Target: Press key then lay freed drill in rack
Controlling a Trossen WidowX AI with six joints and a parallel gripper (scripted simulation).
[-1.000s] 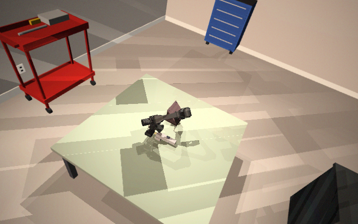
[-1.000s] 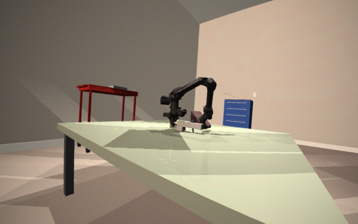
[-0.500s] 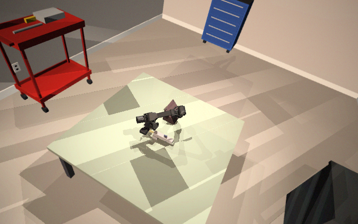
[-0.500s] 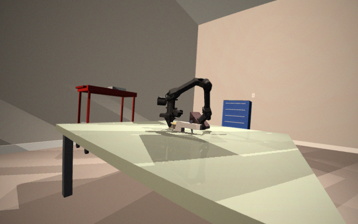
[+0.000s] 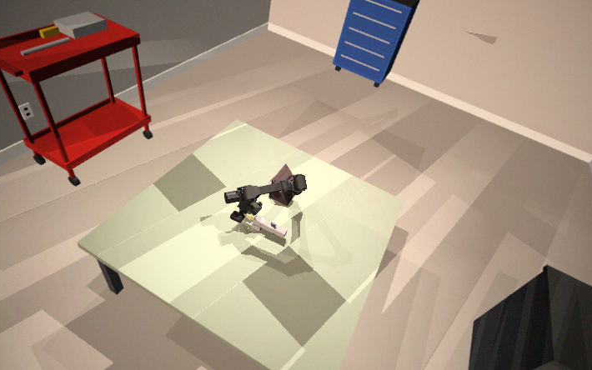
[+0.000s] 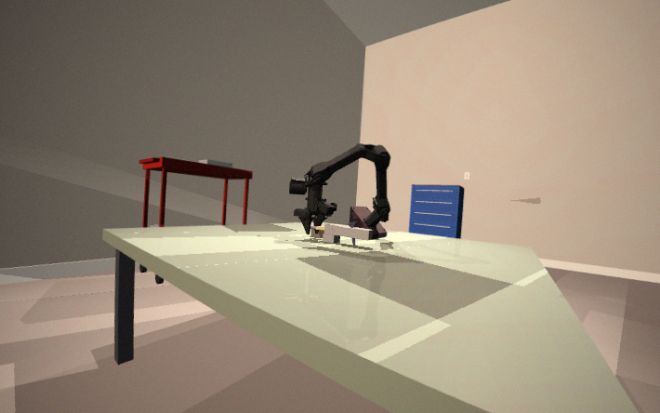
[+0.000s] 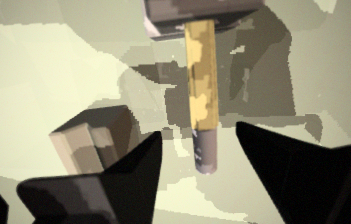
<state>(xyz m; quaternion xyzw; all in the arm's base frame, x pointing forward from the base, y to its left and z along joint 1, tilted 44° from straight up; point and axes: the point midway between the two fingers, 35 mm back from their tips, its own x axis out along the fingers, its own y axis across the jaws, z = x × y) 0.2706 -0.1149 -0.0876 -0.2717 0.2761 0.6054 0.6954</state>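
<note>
The drill lies 50 mm to the left of my gripper tip and 30 mm above it. Round my gripper tip: small dark key (10 mm ahead, 180 mm to the left, 30 mm above); then rack (80 mm behind, 10 mm to the right).
</note>
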